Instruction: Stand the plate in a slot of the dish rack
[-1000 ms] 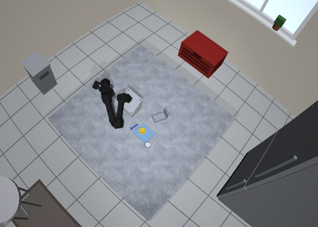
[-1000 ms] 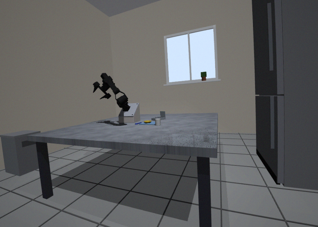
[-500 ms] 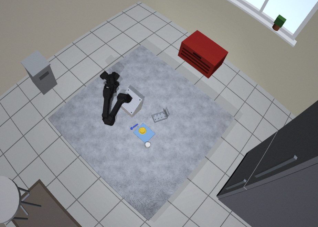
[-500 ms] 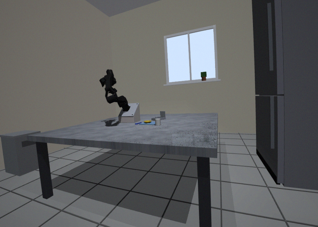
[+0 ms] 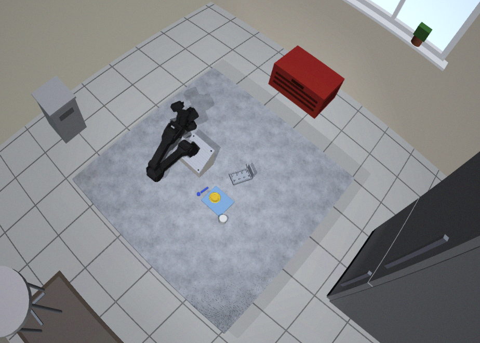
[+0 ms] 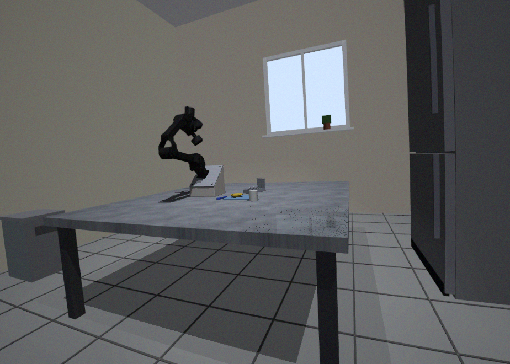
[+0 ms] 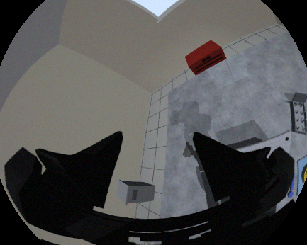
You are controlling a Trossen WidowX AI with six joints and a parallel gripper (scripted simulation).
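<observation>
The yellow plate lies 40 cm ahead of my gripper tip, 36 cm below it and 13 cm to the right of it. Round my gripper tip: grey dish rack: 40 cm ahead, 35 cm below, 8 cm to the left; white cup: 53 cm ahead, 35 cm below, 20 cm to the right; blue mat: 42 cm ahead, 37 cm below, 13 cm to the right.
</observation>
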